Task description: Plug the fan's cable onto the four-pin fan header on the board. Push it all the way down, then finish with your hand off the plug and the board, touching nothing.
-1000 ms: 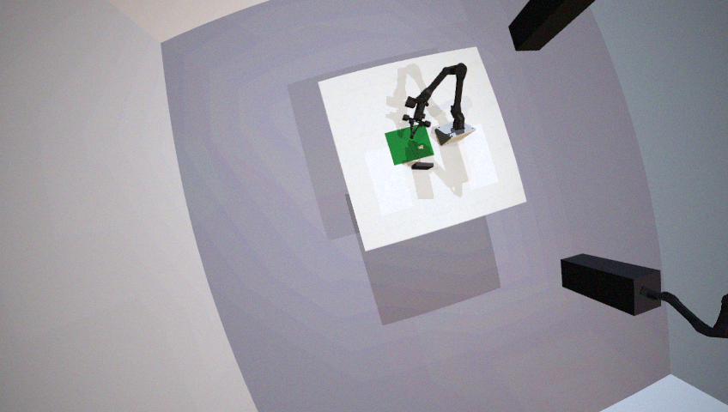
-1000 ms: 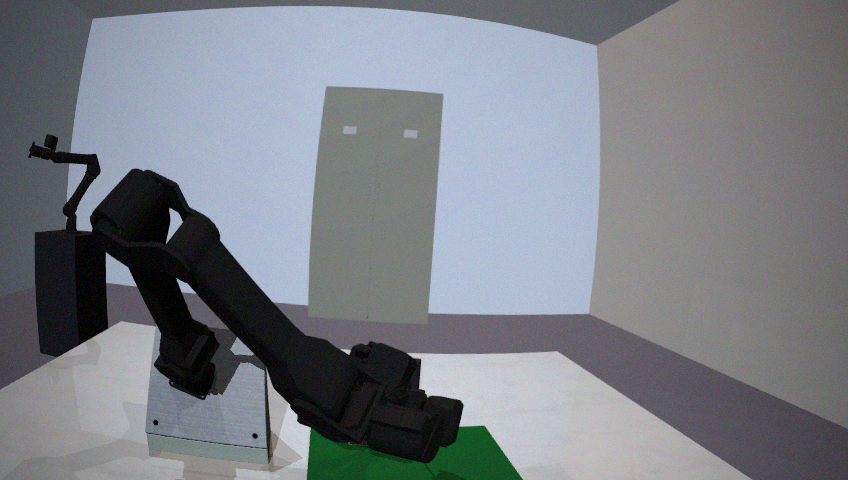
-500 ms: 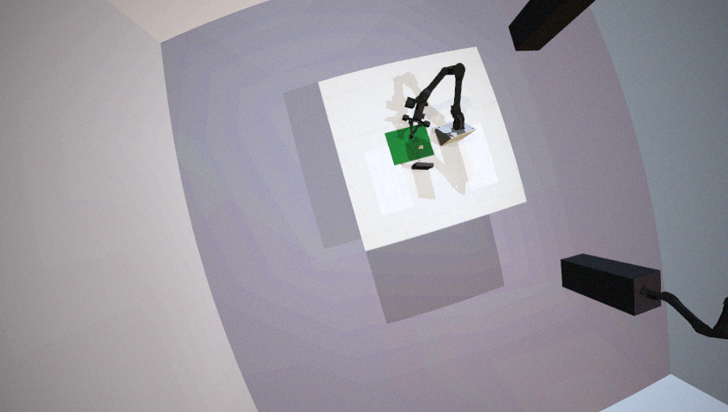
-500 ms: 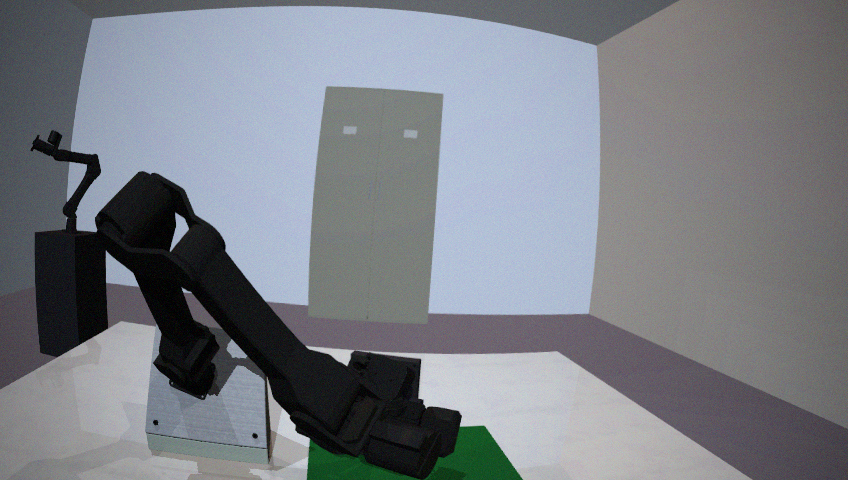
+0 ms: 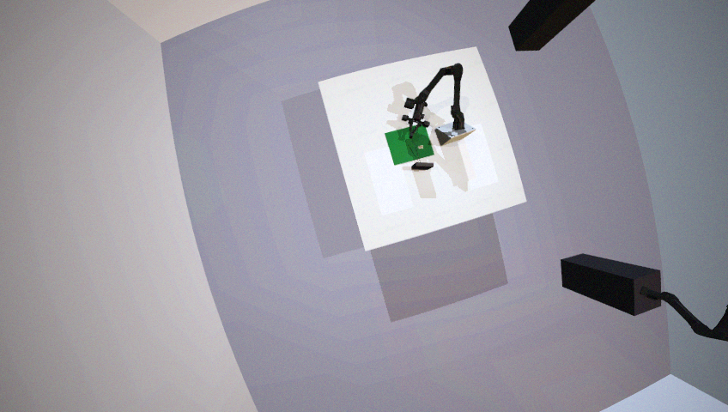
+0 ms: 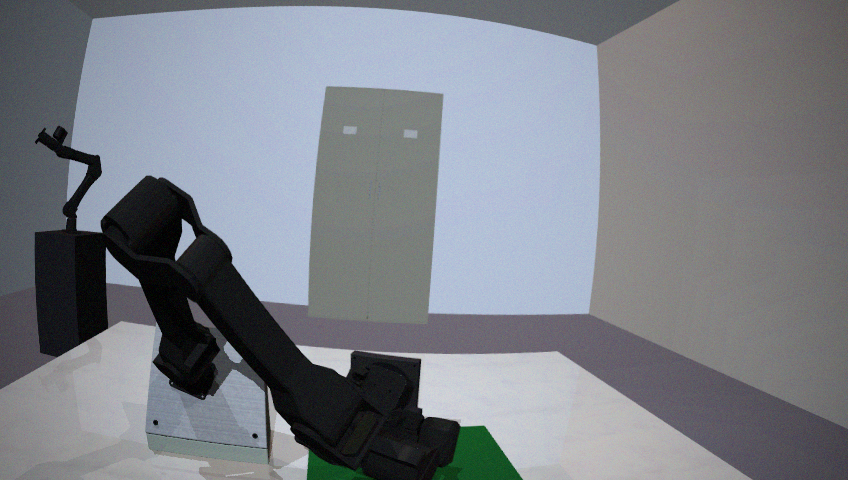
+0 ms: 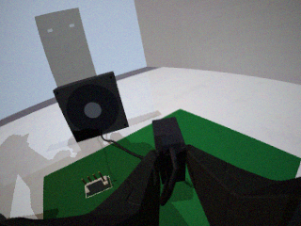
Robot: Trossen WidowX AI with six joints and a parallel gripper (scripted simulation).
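The green board lies 100 mm below my gripper tip and 40 mm to the left of it. Round my gripper tip: pale four-pin header: 90 mm below, 80 mm to the left, 70 mm behind; black fan: 210 mm to the left, 40 mm behind, 30 mm below; dark fan plug: 10 mm to the left, 10 mm below.
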